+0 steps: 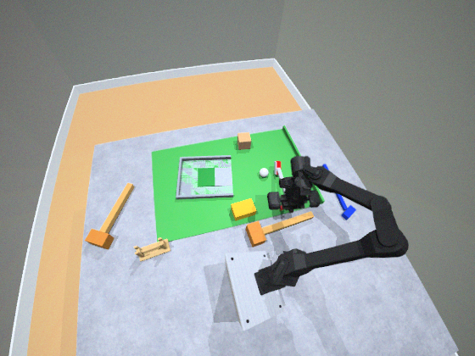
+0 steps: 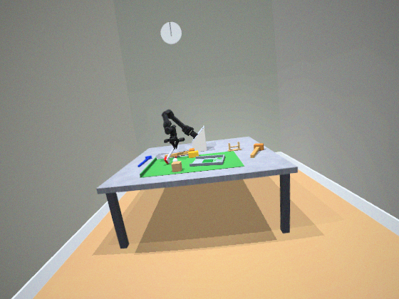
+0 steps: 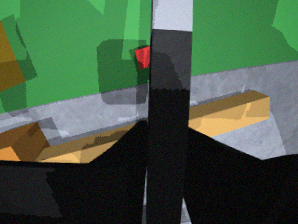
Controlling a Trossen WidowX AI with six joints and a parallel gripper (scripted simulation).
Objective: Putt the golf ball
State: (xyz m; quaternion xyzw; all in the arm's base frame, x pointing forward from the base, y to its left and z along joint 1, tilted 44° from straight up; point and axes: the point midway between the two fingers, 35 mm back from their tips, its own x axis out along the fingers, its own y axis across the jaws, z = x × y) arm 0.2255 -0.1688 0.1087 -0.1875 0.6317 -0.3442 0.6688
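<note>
Right now my gripper tip is 7 cm above the small red cube and 3 cm short of it. Round my gripper tip: yellow block 16 cm to the left, 7 cm ahead, 5 cm below; white golf ball 22 cm ahead, 5 cm below, 1 cm to the left; red putter 12 cm ahead, 2 cm to the right, 1 cm below.
</note>
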